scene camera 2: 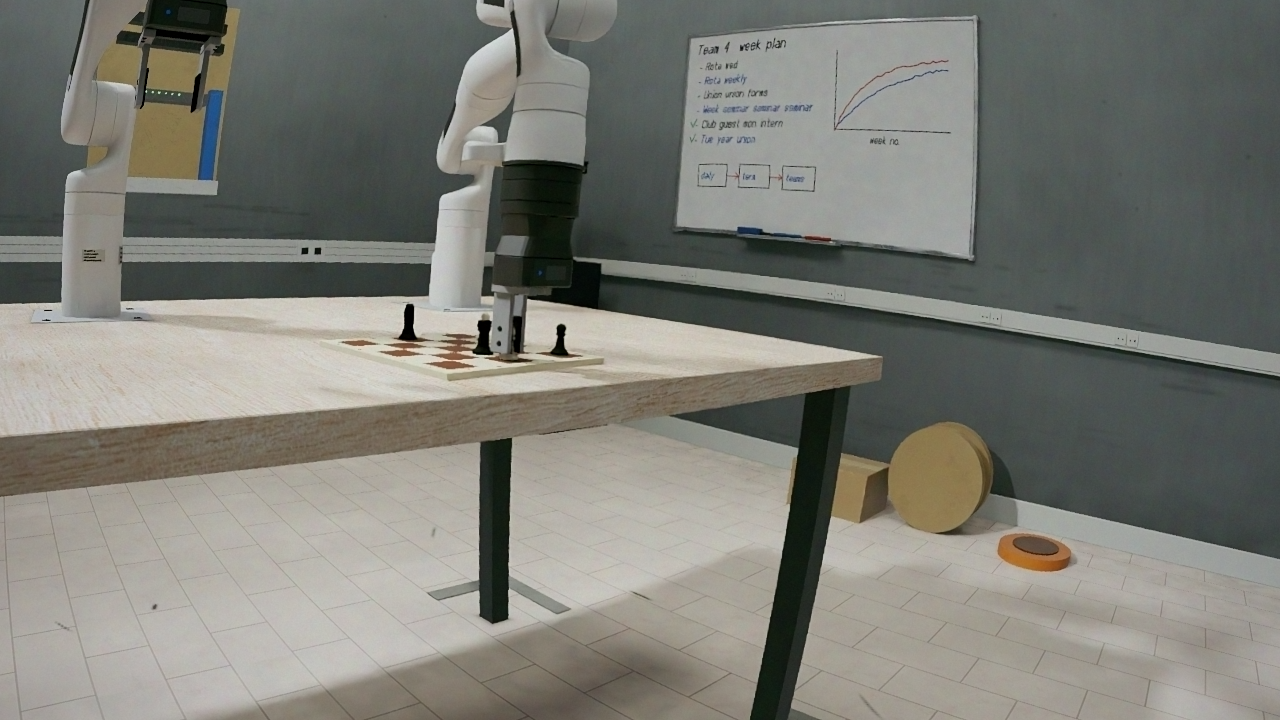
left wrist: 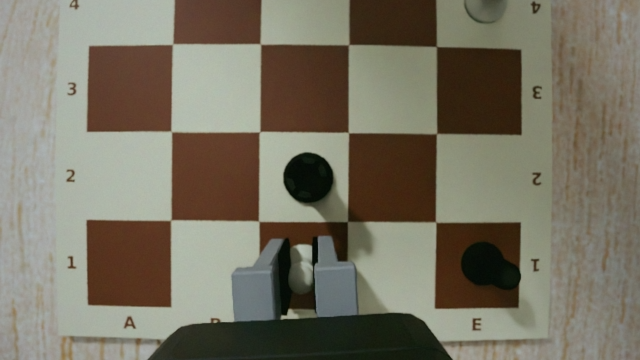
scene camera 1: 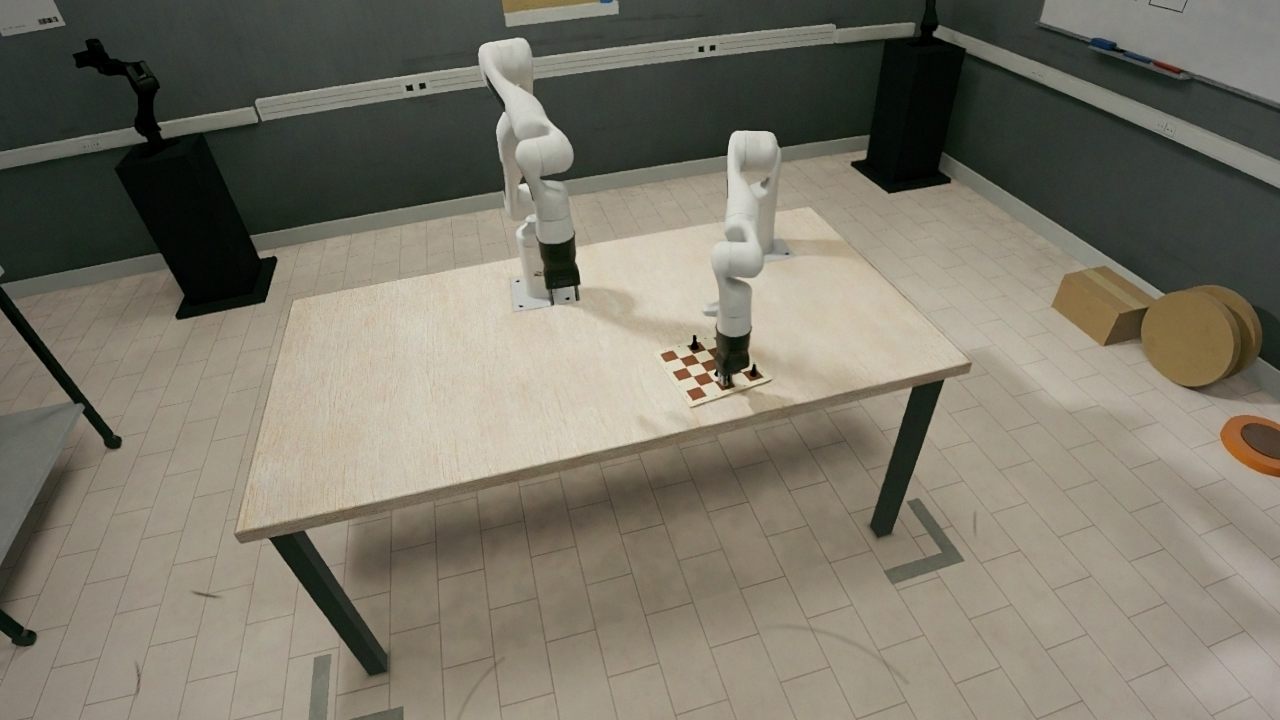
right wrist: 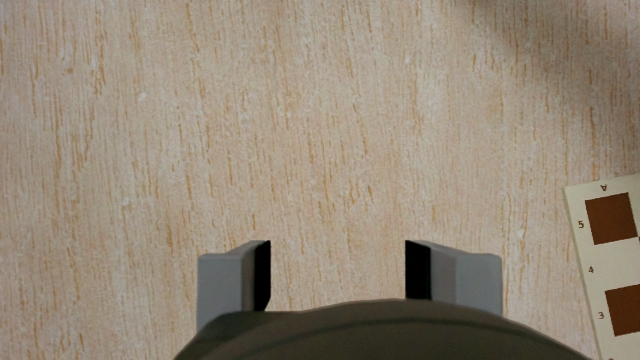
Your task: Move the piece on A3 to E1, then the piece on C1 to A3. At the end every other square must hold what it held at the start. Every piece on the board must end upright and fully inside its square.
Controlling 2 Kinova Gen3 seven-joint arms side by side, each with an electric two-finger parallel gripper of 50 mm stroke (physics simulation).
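Frame: origin at the left arm's base, x ahead, y left, z up, level; millimetres.
Seen in the pictures: left gripper, fingertip midpoint: (scene camera 2: 506, 352) (left wrist: 302, 263) (scene camera 1: 724, 381); right gripper, fingertip midpoint: (scene camera 2: 167, 109) (scene camera 1: 564, 300) (right wrist: 337, 269); left arm's base at its link origin: (scene camera 2: 455, 306); right arm's base at its link origin: (scene camera 2: 91, 315) (scene camera 1: 542, 290).
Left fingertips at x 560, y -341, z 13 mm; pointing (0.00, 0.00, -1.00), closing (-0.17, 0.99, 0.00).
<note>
Pixels of each thing's top centre, then the offset from my left fingertips to it. "*": a spot on its surface instead. Level surfaces: height alone.
- board at its top centre: (left wrist: 304, 88) (scene camera 2: 456, 348) (scene camera 1: 710, 365) dz -7, dx -74, dy -8 mm
- white pawn at its top centre: (left wrist: 301, 282) dz +25, dx +2, dy +0 mm
- black piece with a round head, top centre: (left wrist: 512, 279) (scene camera 2: 561, 323) (scene camera 1: 754, 364) dz +25, dx -7, dy +77 mm
- A3 at a spot on its surface: (left wrist: 130, 89) * dz -7, dx -65, dy -83 mm
- black rook-like piece at its top centre: (left wrist: 306, 177) (scene camera 2: 484, 320) dz +26, dx -36, dy -2 mm
- white piece at a spot on its surface: (left wrist: 486, 7) * dz +1, dx -116, dy +65 mm
- black piece at its top centre: (scene camera 2: 409, 303) (scene camera 1: 694, 334) dz +33, dx -154, dy -20 mm
- wooden table at its surface level: dz -13 mm
The board (left wrist: 542, 240) (right wrist: 575, 220) lies flat. A white pawn (left wrist: 301, 270) stands on C1 between the fingers of my left gripper (left wrist: 302, 263) (scene camera 2: 508, 356), which is shut on it low over the square. A black piece with a round head (left wrist: 482, 263) (scene camera 2: 560, 340) (scene camera 1: 753, 370) stands upright inside E1. A3 (left wrist: 130, 89) is bare. A black rook-like piece (left wrist: 308, 177) (scene camera 2: 483, 336) stands on C2, just above the gripper in the left wrist view. My right gripper (right wrist: 337, 269) (scene camera 2: 170, 102) (scene camera 1: 564, 297) is open and empty, high over the table.
A white piece (left wrist: 486, 7) stands on E4, cut off at the top of the left wrist view. Another black piece (scene camera 1: 694, 342) (scene camera 2: 408, 322) stands near the far left edge of the board. The wooden table (scene camera 1: 429, 385) lies under the board.
</note>
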